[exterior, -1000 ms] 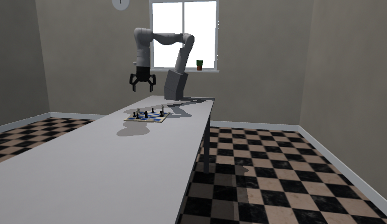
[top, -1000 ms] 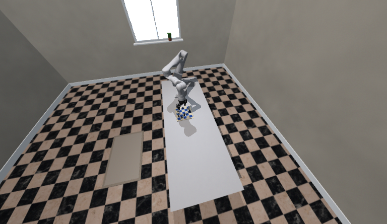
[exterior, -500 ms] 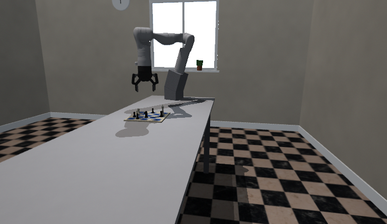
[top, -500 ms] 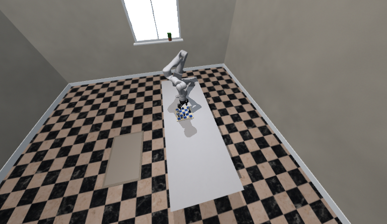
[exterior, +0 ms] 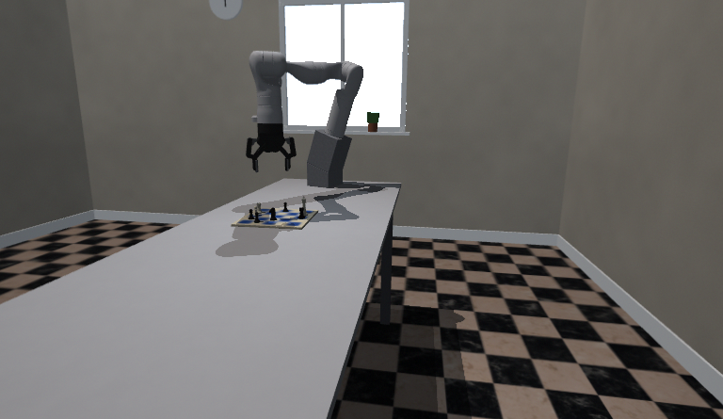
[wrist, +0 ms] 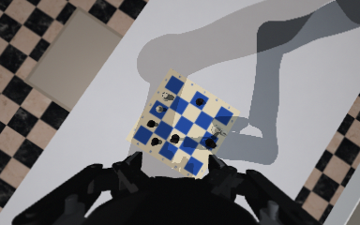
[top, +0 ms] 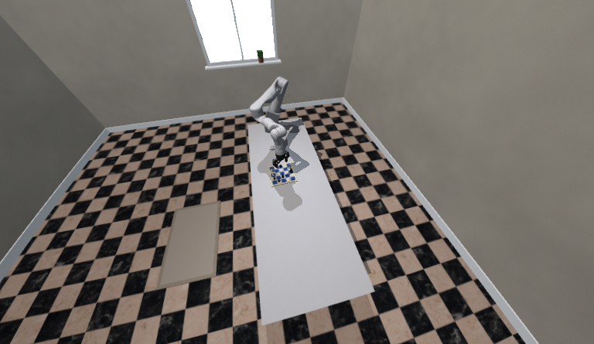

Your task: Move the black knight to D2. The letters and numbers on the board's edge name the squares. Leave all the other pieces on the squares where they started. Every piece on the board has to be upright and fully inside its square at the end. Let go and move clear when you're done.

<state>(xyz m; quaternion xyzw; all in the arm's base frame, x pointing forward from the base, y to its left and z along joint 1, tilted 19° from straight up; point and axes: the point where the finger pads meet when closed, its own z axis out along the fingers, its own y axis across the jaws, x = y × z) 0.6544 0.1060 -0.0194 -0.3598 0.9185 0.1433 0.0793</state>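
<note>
Now: hand 4 cm past the blue-and-cream chessboard, 1 cm to the left of it and 16 cm above it.
</note>
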